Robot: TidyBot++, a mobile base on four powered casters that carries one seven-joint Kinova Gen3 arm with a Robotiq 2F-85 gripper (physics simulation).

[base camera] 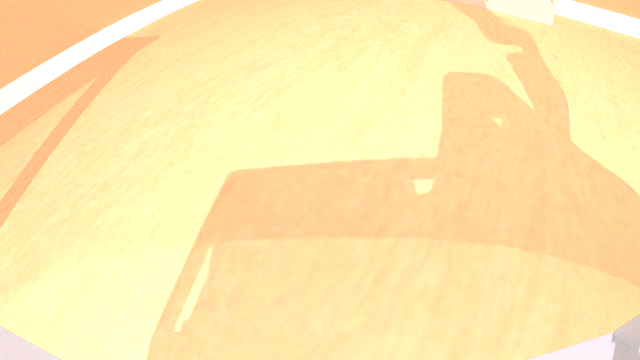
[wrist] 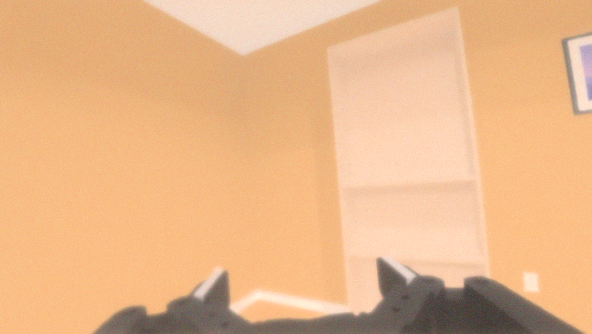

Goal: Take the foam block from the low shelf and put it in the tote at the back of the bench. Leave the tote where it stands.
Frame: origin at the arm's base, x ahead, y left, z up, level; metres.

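Seen in the pictures: gripper, fingertip midpoint: [wrist: 303, 280].
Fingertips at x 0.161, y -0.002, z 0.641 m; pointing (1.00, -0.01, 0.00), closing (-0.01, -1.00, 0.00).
A point is followed by its place in that frame.
My gripper [wrist: 303, 280] @[y -0.002, x 0.161, z 0.641 m] is open, with its two dark fingers wide apart at the bottom of the wrist view and no object between them. Behind the right finger, a tall pale shelf unit [wrist: 475, 200] @[y -1.063, x 1.459, z 0.518 m] stands against the wall; its lower part is hidden by the gripper. No foam block can be made out on it. The foam block, the tote and the bench do not show in either view.
A framed picture [wrist: 569, 75] @[y -1.613, x 1.314, z 1.184 m] hangs on the wall right of the shelf unit, above a small white wall plate [wrist: 531, 282] @[y -1.382, x 1.477, z 0.004 m]. In the base camera view, robot shadows fall across the bright floor [base camera: 300, 110] @[y 0.050, x 0.666, z -0.397 m]. Part of a pale object [base camera: 530, 11] @[y -0.918, x 1.389, z -0.357 m] stands at the top right, by the white baseboard [base camera: 600, 15] @[y -1.409, x 1.450, z -0.340 m].
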